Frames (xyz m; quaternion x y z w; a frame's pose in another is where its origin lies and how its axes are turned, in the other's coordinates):
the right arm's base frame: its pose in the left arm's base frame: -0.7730 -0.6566 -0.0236 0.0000 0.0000 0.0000 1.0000
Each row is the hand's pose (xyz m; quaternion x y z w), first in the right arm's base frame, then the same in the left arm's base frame.
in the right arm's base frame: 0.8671 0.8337 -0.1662 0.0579 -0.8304 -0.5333 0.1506
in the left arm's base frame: 0.0941 0.1771 -0.1898 0.0579 -0.8304 -0.5333 0.1506
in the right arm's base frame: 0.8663 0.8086 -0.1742 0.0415 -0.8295 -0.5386 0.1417
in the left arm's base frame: 0.0933 0.1520 -0.1978 0.0415 -0.8295 -0.5386 0.1417
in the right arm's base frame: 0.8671 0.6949 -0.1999 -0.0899 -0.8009 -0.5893 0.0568
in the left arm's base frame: 0.0941 0.0383 -0.2235 -0.0899 -0.8009 -0.5893 0.0568
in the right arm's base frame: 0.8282 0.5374 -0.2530 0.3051 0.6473 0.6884 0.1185
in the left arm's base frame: 0.0552 -0.1192 -0.2766 0.3051 0.6473 0.6884 0.1185
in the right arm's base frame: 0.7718 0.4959 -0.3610 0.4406 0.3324 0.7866 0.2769
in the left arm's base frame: -0.0012 -0.1607 -0.3846 0.4406 0.3324 0.7866 0.2769
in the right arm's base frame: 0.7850 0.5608 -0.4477 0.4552 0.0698 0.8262 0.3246
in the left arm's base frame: 0.0120 -0.0958 -0.4713 0.4552 0.0698 0.8262 0.3246
